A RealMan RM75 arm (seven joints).
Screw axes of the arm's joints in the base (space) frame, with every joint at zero. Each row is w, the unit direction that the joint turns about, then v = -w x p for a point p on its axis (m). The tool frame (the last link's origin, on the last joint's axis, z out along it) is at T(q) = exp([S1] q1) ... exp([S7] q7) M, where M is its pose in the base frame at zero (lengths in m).
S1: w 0 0 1 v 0.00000 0.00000 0.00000
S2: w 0 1 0 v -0.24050 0.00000 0.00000
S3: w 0 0 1 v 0.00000 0.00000 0.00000
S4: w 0 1 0 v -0.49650 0.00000 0.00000
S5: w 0 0 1 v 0.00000 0.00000 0.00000
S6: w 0 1 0 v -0.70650 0.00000 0.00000
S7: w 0 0 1 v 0.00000 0.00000 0.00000
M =
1 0 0 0.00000
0 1 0 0.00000
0 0 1 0.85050
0 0 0 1
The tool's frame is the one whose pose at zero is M.
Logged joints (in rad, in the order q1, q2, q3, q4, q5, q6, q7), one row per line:
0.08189, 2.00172, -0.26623, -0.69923, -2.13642, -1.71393, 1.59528
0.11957, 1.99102, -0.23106, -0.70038, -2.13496, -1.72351, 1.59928
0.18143, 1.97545, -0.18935, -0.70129, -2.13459, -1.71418, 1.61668
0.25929, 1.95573, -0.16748, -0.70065, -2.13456, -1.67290, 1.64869
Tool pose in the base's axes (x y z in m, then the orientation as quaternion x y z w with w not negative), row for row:
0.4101, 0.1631, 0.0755, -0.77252, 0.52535, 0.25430, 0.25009
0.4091, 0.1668, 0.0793, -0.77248, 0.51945, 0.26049, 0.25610
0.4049, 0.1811, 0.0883, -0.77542, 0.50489, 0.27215, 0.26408
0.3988, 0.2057, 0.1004, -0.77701, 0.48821, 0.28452, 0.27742
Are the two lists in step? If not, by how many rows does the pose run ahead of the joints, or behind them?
The pose runs 1 row behind the joints: the pose in row i belongs to the joints in row i - 1.
